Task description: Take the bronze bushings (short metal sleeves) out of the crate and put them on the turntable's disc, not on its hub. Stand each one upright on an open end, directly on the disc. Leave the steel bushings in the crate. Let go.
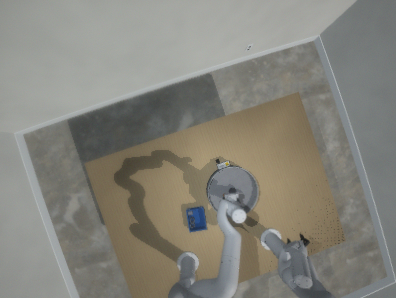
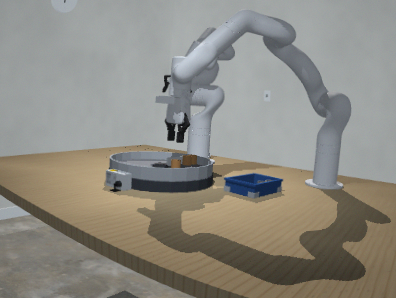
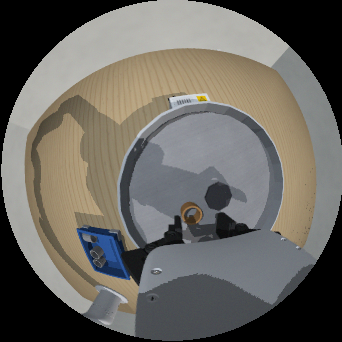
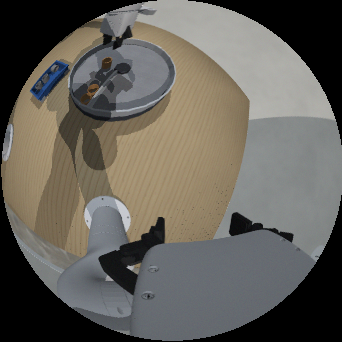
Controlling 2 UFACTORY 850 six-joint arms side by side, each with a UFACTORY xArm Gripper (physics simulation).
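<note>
My left gripper (image 2: pixel 175 138) (image 3: pixel 198 224) (image 4: pixel 111 45) is open and empty, above the turntable (image 1: pixel 241 176) (image 2: pixel 150 173) (image 3: pixel 210 140) (image 4: pixel 147 62). Below it a bronze bushing (image 2: pixel 175 163) (image 3: pixel 191 213) (image 4: pixel 106 63) stands upright on the disc, apart from the dark hub (image 3: pixel 218 195) (image 4: pixel 122 68). Two more bronze bushings, one bushing (image 4: pixel 93 89) and a shaded one (image 4: pixel 85 98), are close together near the rim; the first looks upright, the other's pose is unclear. Steel bushings (image 3: pixel 95 252) (image 4: pixel 46 77) are in the blue crate (image 1: pixel 202 220) (image 2: pixel 244 189) (image 3: pixel 114 257). My right gripper (image 4: pixel 198 226) is open and empty, away from the turntable.
A white control box (image 1: pixel 223 164) (image 2: pixel 118 179) (image 3: pixel 190 100) sits against the turntable's outer side. The crate stands beside the turntable on the wooden table (image 1: pixel 150 185) (image 2: pixel 210 220). The right arm's base (image 1: pixel 271 239) (image 4: pixel 107 212) stands near the turntable.
</note>
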